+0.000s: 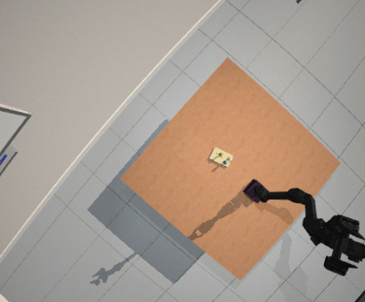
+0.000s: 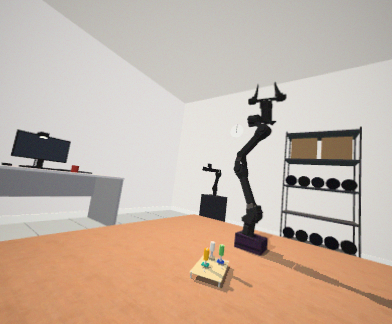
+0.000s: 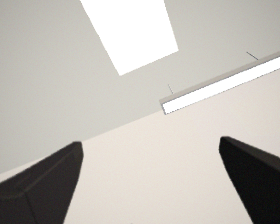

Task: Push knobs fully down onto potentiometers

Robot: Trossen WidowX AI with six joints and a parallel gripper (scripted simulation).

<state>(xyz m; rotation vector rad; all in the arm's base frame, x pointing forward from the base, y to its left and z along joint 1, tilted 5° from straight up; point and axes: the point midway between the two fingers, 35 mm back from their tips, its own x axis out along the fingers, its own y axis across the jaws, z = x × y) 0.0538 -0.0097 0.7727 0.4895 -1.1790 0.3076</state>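
My gripper tip is now 280 mm short of the green knob, 10 mm to the right of it and 800 mm above it.
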